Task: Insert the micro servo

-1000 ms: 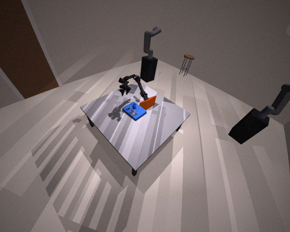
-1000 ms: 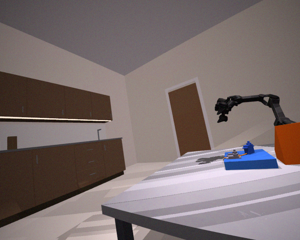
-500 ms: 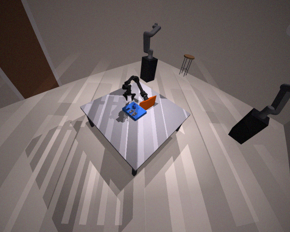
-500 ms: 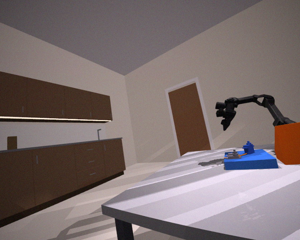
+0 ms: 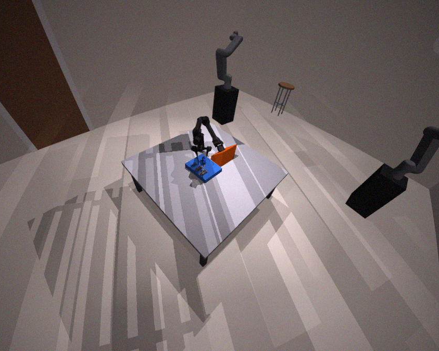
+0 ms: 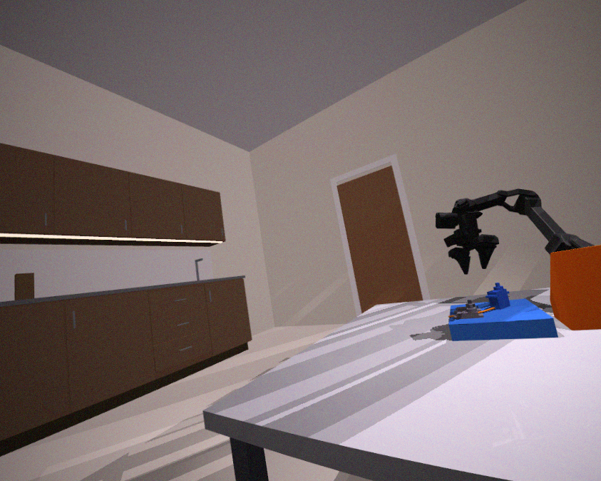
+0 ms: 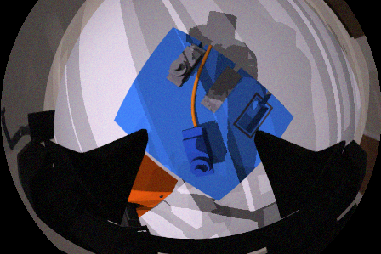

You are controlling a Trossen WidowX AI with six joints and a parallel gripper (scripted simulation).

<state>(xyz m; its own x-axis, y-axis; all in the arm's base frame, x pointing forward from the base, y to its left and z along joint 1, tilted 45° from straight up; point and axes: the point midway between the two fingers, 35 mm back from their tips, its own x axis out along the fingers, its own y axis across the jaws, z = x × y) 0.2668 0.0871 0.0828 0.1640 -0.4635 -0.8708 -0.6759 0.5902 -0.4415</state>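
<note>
My gripper tip is now 60 mm past the blue deck and 150 mm above it.
</note>
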